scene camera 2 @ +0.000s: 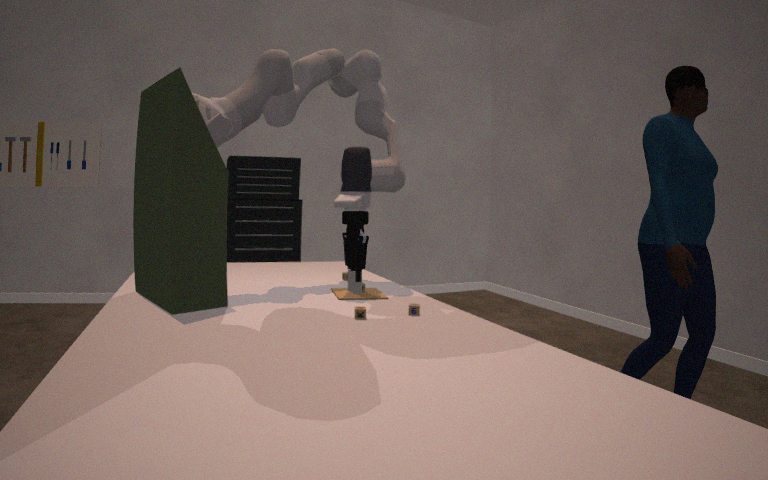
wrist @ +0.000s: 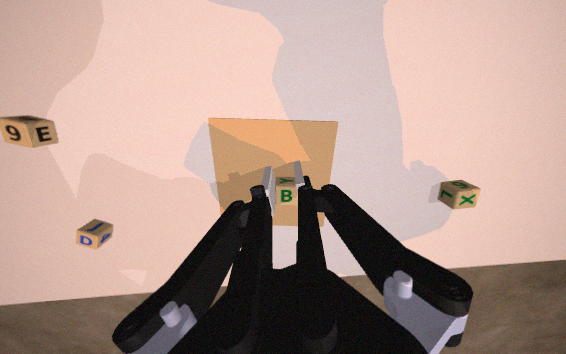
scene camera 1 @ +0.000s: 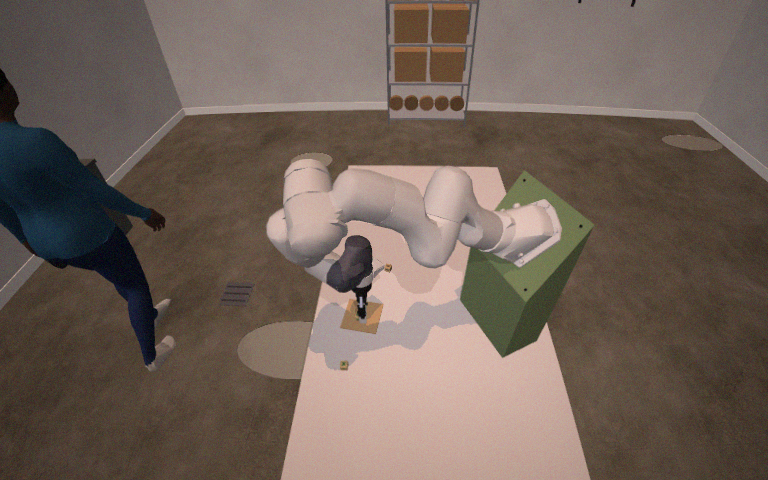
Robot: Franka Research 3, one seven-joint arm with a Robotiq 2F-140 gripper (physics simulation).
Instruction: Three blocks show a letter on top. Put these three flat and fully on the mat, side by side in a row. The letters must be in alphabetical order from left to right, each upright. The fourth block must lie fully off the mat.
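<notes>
My gripper (scene camera 1: 361, 316) (scene camera 2: 355, 287) (wrist: 284, 173) points down over the tan mat (scene camera 1: 370, 326) (scene camera 2: 374, 294) (wrist: 250, 134). It is shut on a wooden block (wrist: 286, 195) showing green B and Y, low over the mat's middle; whether the block touches the mat is unclear. Off the mat in the wrist view are a block (wrist: 95, 233) with blue J, D and a partly readable letter, a block (wrist: 30, 131) with black 9 and E, and a block (wrist: 459, 194) with green X, 7 and 9. The last shows in scene camera 1 (scene camera 1: 343, 365). The arm hides the blue-lettered block there.
The arm rises from a green pedestal (scene camera 1: 504, 305) (scene camera 2: 181, 226) on the pale table (scene camera 1: 441, 407) (scene camera 2: 283, 441). The table's edge runs beyond the mat. A person (scene camera 1: 62, 192) (scene camera 2: 679, 186) stands on the floor past that edge. Arm shadows cross the mat.
</notes>
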